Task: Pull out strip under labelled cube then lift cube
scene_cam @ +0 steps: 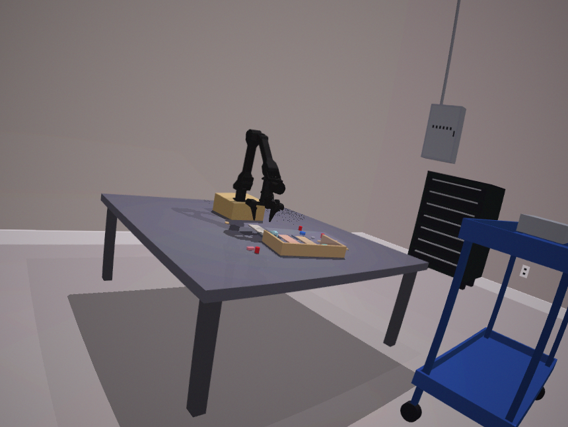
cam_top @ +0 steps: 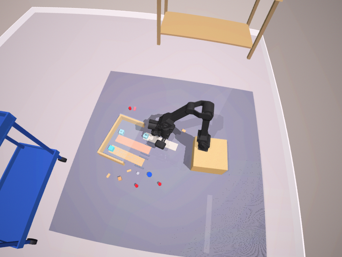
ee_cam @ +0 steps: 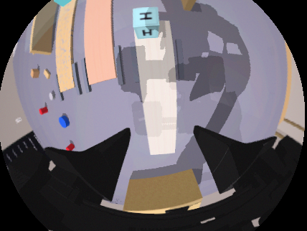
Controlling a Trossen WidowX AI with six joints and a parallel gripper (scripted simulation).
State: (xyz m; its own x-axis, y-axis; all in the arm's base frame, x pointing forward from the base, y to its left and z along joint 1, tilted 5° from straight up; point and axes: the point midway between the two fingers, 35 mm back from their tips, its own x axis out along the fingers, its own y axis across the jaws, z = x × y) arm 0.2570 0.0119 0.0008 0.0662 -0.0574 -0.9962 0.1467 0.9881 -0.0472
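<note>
My gripper tip is 30 mm short of the white strip and 50 mm above it. The rest, counted from my gripper tip: blue disc: 30 mm ahead, 240 mm to the left, 40 mm below.
</note>
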